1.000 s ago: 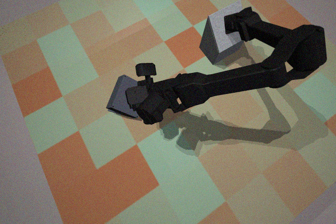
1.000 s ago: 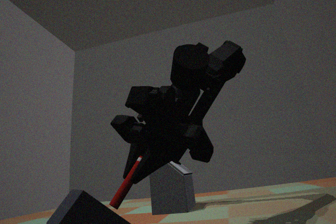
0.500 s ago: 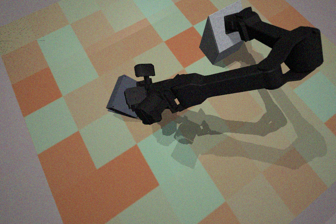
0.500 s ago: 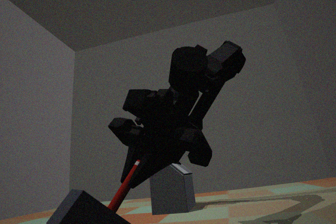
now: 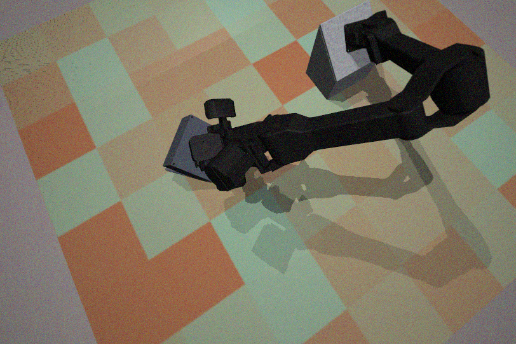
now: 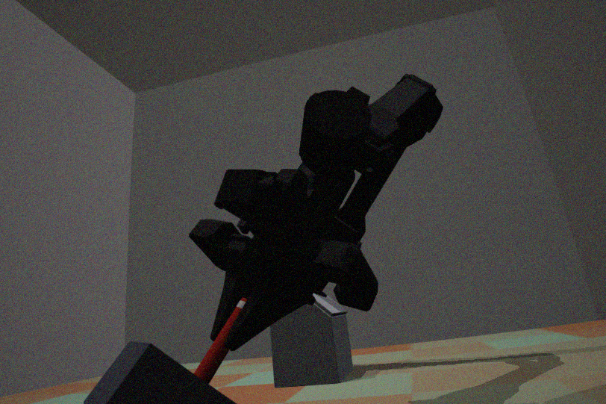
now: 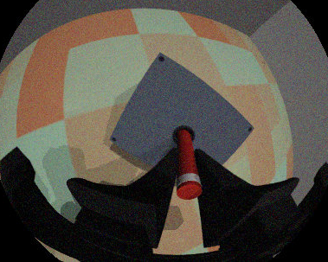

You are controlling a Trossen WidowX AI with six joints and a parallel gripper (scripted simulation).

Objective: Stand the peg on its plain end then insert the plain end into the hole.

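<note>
The sloped panel lies 30 mm ahead of my gripper tip, 20 mm to the right of it and 50 mm below it. From my gripper tip the other things lie so: red peg: 10 mm behind, 10 mm to the left, 10 mm above.
</note>
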